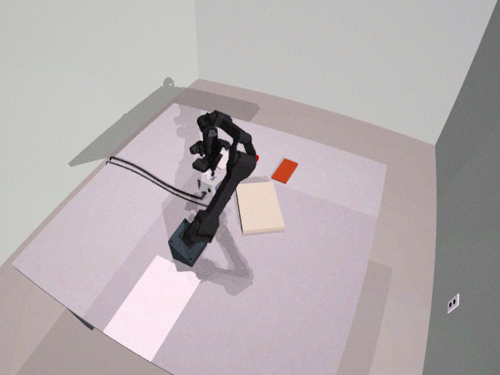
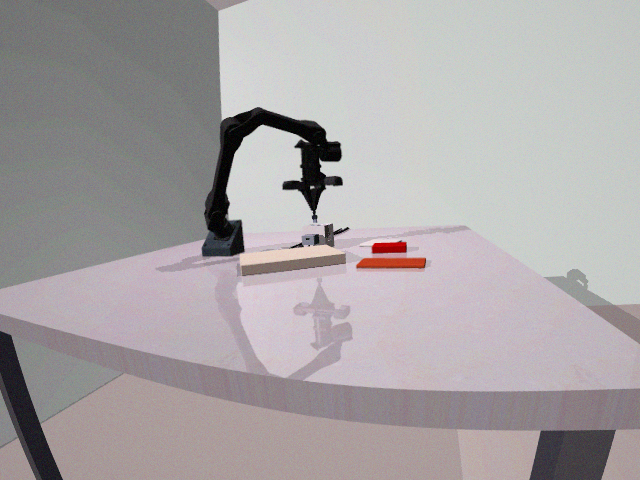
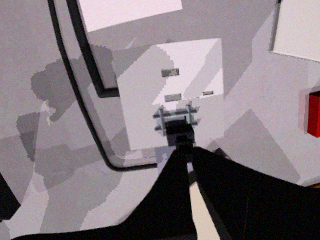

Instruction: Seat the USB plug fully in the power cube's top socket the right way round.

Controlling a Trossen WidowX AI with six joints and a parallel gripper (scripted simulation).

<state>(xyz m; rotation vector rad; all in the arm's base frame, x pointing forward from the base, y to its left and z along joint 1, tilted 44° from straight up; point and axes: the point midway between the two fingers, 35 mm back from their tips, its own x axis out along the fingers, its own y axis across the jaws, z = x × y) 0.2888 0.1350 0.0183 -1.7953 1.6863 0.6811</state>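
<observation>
Right now my gripper tip is 20 mm above the dark USB plug. Also, from my gripper tip: flat orange block (280 mm ahead, 210 mm to the right, 120 mm below); small red block (240 mm ahead, 40 mm to the right, 110 mm below); beige board (10 mm ahead, 210 mm to the right, 110 mm below).
</observation>
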